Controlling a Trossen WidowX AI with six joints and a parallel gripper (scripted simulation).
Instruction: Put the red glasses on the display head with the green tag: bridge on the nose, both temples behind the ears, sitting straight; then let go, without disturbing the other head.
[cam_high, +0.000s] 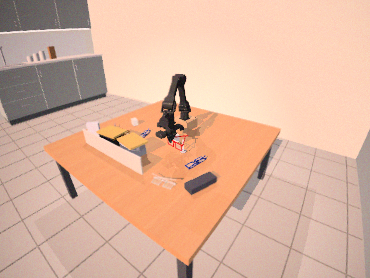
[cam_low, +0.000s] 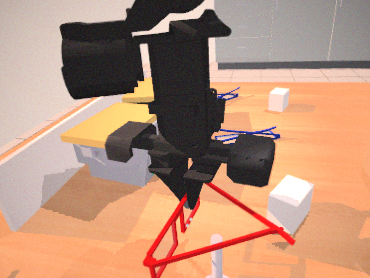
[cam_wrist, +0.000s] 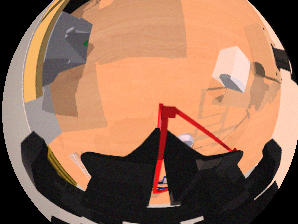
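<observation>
The thin white post lies 50 mm behind my gripper tip, 60 mm to the left of it and 40 mm below it. Also, from my gripper tip: long white panel 300 mm ahead, 240 mm to the right, 10 mm below; grey display head 160 mm ahead, 140 mm to the right; dark case 130 mm ahead, 350 mm to the left, 40 mm below.
</observation>
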